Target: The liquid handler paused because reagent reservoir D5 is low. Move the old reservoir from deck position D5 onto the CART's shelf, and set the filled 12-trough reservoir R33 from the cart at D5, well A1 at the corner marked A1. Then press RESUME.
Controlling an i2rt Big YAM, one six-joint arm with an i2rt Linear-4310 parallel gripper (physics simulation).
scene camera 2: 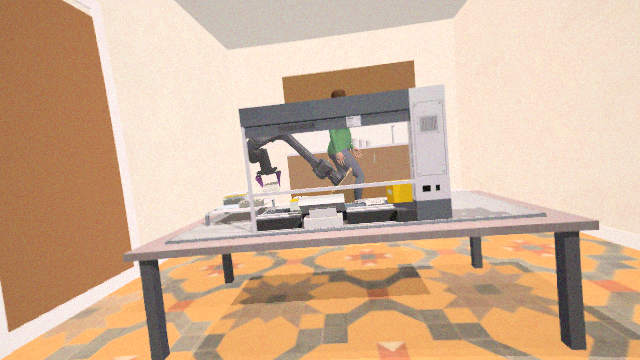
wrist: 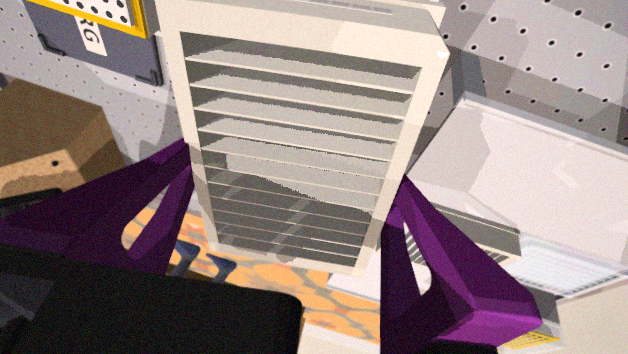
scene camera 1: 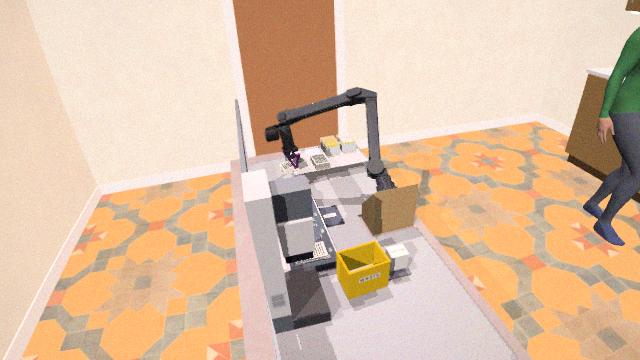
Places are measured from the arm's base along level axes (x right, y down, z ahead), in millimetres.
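Pixels of known places: gripper, fingertip midpoint: [wrist: 296,159] [scene camera 1: 294,165]; arm's base at its link origin: [scene camera 1: 387,194].
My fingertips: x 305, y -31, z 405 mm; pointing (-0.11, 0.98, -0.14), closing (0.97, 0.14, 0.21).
For each thing: its top centre in the pictures, then the offset to it from my fingertips.
- old reservoir at its top centre: [wrist: 277,212] [scene camera 1: 292,160] [scene camera 2: 271,182] dx +0, dy -30, dz +3 mm
- yellow tip box at its top centre: [wrist: 495,341] [scene camera 1: 329,140] [scene camera 2: 234,194] dx +353, dy +44, dz -235 mm
- pale box at its top centre: [scene camera 1: 346,137] dx +372, dy +44, dz -341 mm
- yellow waste bin at its top centre: [scene camera 1: 363,256] [scene camera 2: 399,181] dx -659, dy +40, dz -209 mm
My gripper [scene camera 1: 294,164] [scene camera 2: 269,184] [wrist: 296,159] has purple fingers and is shut on the old reservoir [scene camera 1: 287,167] [scene camera 2: 272,188] [wrist: 320,116], a cream 12-trough block held by its long sides, in the air. Its troughs face the wrist camera; no liquid is plain in them. The white cart shelf [scene camera 1: 350,161] [wrist: 545,170] lies lower, right of it in the wrist view. Another reservoir [scene camera 1: 320,161] [wrist: 475,234], apparently R33, stands on the cart, partly behind the right finger in the wrist view. I cannot make out D5, its A1 mark or RESUME.
A yellow tip box [scene camera 1: 330,144] and a pale box [scene camera 1: 347,144] stand on the cart's far side. The liquid handler's frame [scene camera 1: 257,220] [scene camera 2: 430,150], a brown panel [scene camera 1: 397,210] [wrist: 55,117] and the yellow waste bin [scene camera 1: 364,280] [scene camera 2: 400,192] stand on the table. A person [scene camera 1: 627,100] [scene camera 2: 341,142] stands beyond.
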